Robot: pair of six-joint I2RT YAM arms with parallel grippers.
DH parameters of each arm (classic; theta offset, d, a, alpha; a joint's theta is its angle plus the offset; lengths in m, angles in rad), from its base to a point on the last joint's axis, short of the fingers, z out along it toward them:
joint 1: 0 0.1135 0.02 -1.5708
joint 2: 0 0 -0.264 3.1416
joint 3: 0.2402 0 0.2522 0
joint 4: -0.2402 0 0.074 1.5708
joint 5: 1.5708 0 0 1.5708
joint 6: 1.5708 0.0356 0 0
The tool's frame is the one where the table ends.
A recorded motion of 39 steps. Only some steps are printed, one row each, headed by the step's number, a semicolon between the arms.
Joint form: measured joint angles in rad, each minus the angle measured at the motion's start. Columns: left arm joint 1, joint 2, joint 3, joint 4, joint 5, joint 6; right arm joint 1, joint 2, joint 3, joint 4, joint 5, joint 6.
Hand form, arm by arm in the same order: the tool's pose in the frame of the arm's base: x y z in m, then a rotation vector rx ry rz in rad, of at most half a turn. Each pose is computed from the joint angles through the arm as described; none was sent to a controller.
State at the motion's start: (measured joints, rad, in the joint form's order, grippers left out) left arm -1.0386 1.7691 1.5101 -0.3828 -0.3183 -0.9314; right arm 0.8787 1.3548 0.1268 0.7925 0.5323 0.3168
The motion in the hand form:
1: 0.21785 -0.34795 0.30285 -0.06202 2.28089 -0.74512; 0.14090 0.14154 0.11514 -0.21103 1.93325 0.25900
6: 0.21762 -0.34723 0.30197 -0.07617 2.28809 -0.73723; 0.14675 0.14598 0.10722 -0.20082 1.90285 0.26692
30: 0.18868 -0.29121 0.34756 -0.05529 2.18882 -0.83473; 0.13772 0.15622 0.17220 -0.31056 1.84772 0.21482
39: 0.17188 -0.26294 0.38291 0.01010 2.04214 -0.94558; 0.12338 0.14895 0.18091 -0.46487 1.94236 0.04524
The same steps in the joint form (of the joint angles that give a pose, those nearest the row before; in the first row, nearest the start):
1: 0.0000 0.0000 0.0000 -0.0023 -0.0008 -0.0012; -0.0004 0.0282 0.0004 0.0359 0.0004 -0.0034
6: 0.0000 0.0000 0.0000 -0.0130 -0.0057 -0.0130; -0.0084 0.1637 0.0023 0.2068 0.0007 -0.0187
30: 0.0118 -0.2636 -0.1446 -0.0076 0.0126 0.0301; 0.0648 -0.2522 0.1453 -0.3224 0.0580 -0.1209
39: 0.0156 -0.4063 -0.1900 0.0630 0.0401 0.1110; 0.1110 -0.3777 0.2090 -0.6943 0.1114 -0.1690

